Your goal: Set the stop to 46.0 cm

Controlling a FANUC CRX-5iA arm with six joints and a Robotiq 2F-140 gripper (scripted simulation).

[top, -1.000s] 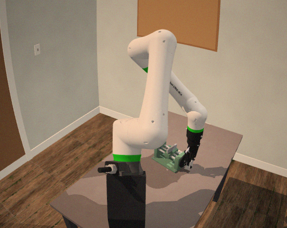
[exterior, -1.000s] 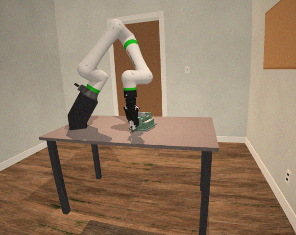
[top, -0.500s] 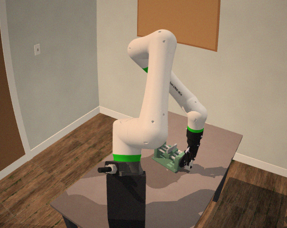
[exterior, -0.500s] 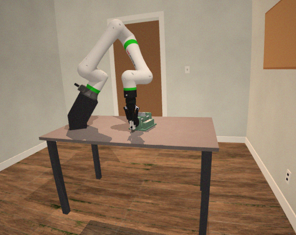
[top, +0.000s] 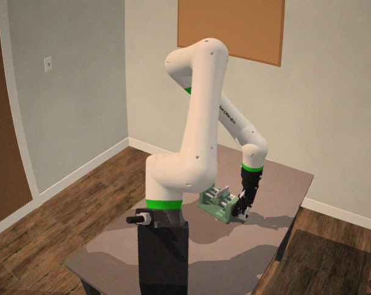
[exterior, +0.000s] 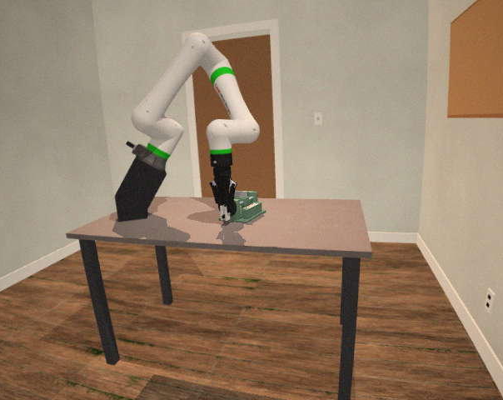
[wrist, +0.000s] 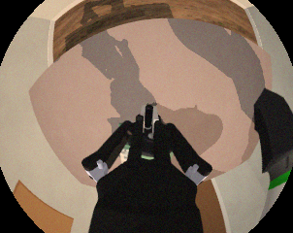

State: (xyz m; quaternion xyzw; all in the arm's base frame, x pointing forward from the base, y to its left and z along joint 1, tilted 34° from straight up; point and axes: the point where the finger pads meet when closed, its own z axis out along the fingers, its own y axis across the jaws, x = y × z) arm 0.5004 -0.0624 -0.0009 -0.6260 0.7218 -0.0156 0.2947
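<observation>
Now: the green stop fixture 14 cm to the left of my hand, 3 cm above it and 1 cm ahead of it. From my hand the other things lie so: black handwheel (2 cm to the left, 1 cm below).
</observation>
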